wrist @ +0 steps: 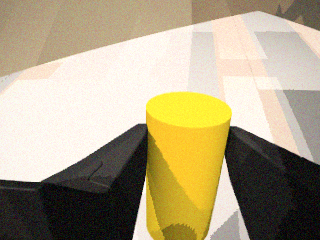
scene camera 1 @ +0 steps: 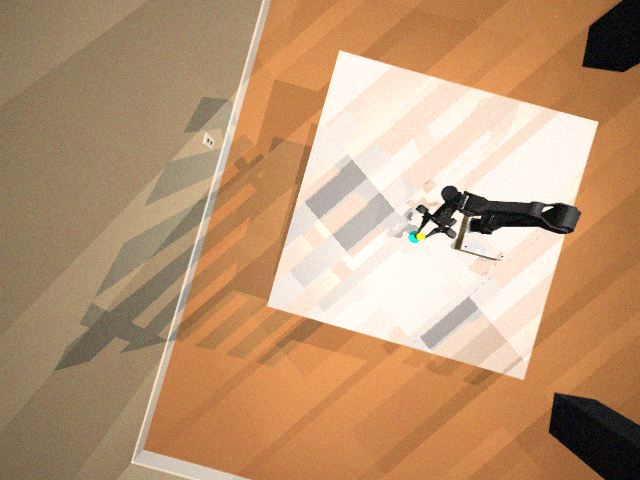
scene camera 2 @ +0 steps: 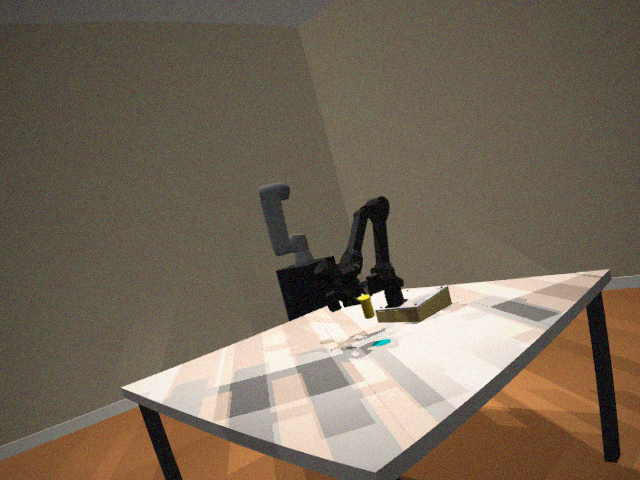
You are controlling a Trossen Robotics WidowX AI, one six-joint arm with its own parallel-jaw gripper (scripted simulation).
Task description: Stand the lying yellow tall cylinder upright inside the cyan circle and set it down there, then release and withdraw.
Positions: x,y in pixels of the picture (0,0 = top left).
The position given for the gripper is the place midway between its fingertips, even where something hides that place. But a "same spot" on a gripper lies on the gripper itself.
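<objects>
The gripper is visible in the wrist view, in scene camera 1 and in scene camera 2 (365,300). For the gripper, (wrist: 105,188) and (scene camera 1: 434,231) are the same spot.
</objects>
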